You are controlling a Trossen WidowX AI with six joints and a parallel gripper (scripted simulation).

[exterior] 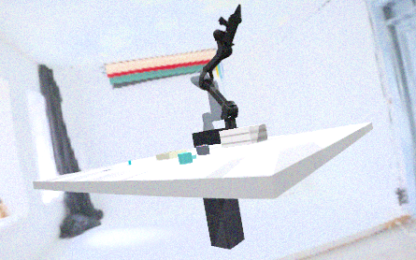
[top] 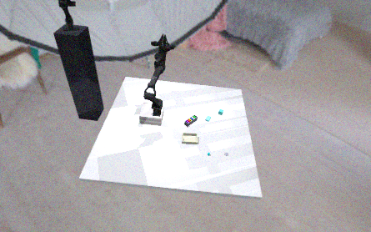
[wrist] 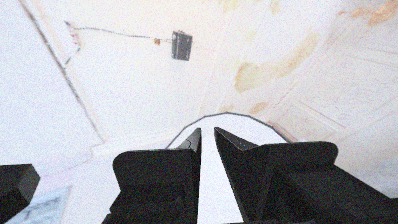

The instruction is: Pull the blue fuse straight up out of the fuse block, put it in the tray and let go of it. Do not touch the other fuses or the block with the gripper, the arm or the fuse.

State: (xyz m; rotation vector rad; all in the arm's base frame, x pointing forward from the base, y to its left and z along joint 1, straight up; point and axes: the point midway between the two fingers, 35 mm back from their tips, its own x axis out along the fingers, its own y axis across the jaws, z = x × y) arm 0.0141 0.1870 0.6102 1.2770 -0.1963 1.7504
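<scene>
The blue fuse is 710 mm below my gripper tip, 300 mm ahead of it and 150 mm to the right of it. Round my gripper tip: beige tray: 730 mm below, 370 mm to the right, 300 mm ahead.
</scene>
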